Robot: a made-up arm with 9 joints. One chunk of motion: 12 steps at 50 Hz.
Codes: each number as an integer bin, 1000 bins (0 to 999) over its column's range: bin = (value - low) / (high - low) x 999, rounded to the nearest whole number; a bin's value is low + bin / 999 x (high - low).
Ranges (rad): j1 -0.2..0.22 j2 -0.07..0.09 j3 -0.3..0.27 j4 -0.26..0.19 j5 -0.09..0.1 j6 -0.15..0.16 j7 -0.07..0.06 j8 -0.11..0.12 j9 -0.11..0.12
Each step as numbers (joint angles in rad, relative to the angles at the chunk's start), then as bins.
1 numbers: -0.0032 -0.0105 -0.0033 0.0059 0.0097 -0.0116 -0.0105 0.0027 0.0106
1 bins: 468 372 520 590 524 446 457 490 524
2 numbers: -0.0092 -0.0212 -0.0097 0.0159 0.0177 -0.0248 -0.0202 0.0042 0.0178
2 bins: 454 305 509 612 566 403 383 496 555
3 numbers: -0.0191 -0.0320 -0.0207 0.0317 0.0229 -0.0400 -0.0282 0.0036 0.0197
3 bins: 430 237 490 648 594 354 321 493 563
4 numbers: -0.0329 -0.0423 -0.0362 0.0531 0.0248 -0.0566 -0.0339 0.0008 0.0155
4 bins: 397 173 462 695 604 301 277 481 545
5 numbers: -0.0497 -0.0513 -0.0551 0.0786 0.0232 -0.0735 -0.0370 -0.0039 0.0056
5 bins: 357 117 429 752 595 247 254 461 502
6 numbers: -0.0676 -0.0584 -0.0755 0.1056 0.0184 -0.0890 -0.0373 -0.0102 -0.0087
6 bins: 315 72 393 812 570 197 251 433 440
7 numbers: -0.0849 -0.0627 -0.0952 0.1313 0.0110 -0.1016 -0.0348 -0.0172 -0.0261
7 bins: 274 46 359 869 531 156 270 403 364
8 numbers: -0.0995 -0.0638 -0.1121 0.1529 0.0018 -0.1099 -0.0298 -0.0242 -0.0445
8 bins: 239 39 329 917 483 129 309 373 284
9 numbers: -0.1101 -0.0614 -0.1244 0.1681 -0.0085 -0.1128 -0.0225 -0.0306 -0.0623
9 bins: 214 54 308 950 429 120 365 345 207
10 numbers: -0.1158 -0.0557 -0.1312 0.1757 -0.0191 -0.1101 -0.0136 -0.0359 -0.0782
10 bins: 200 89 296 967 373 129 433 322 138
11 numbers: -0.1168 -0.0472 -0.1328 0.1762 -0.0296 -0.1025 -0.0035 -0.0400 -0.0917
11 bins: 198 142 293 968 318 153 511 304 79
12 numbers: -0.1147 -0.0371 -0.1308 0.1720 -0.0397 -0.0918 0.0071 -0.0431 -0.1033
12 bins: 203 205 297 959 264 188 592 291 29
